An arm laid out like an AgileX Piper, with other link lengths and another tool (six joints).
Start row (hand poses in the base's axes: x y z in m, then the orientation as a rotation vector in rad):
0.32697, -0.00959, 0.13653, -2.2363, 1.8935, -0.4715
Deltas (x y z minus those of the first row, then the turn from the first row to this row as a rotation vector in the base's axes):
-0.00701, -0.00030, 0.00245, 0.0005, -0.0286, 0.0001
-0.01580, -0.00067, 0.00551, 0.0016, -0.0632, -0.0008
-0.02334, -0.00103, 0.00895, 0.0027, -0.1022, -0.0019
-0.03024, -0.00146, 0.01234, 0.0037, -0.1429, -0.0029
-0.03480, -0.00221, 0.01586, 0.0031, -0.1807, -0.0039
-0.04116, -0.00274, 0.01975, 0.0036, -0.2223, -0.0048
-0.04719, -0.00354, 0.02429, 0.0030, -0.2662, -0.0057
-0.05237, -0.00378, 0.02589, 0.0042, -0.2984, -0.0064
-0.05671, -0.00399, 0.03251, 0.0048, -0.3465, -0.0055
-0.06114, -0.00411, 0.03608, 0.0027, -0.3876, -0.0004
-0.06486, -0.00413, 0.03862, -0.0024, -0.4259, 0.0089
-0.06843, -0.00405, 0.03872, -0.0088, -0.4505, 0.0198
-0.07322, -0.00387, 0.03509, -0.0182, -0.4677, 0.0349
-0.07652, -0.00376, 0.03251, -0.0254, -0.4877, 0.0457
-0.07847, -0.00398, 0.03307, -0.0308, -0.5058, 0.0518
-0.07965, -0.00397, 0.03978, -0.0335, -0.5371, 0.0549
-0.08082, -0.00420, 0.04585, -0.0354, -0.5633, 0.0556
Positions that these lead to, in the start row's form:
0.31996, -0.00989, 0.13898, -2.2173, 1.8794, -0.5002
0.31117, -0.01026, 0.14204, -2.1928, 1.8631, -0.5341
0.30363, -0.01062, 0.14548, -2.1650, 1.8447, -0.5717
0.29673, -0.01105, 0.14887, -2.1358, 1.8249, -0.6103
0.29217, -0.01180, 0.15239, -2.1092, 1.8065, -0.6470
0.28581, -0.01233, 0.15628, -2.0791, 1.7854, -0.6855
0.27978, -0.01313, 0.16082, -2.0477, 1.7630, -0.7264
0.27460, -0.01337, 0.16242, -2.0234, 1.7461, -0.7540
0.27026, -0.01358, 0.16904, -1.9891, 1.7185, -0.7955
0.26583, -0.01370, 0.17261, -1.9642, 1.6901, -0.8321
0.26211, -0.01372, 0.17515, -1.9458, 1.6587, -0.8681
0.25854, -0.01364, 0.17525, -1.9392, 1.6334, -0.8934
0.25375, -0.01346, 0.17162, -1.9425, 1.6078, -0.9148
0.25045, -0.01335, 0.16904, -1.9391, 1.5851, -0.9367
0.24850, -0.01357, 0.16960, -1.9324, 1.5684, -0.9558
0.24732, -0.01356, 0.17631, -1.9119, 1.5472, -0.9827
0.24615, -0.01379, 0.18238, -1.8929, 1.5313, -1.0048

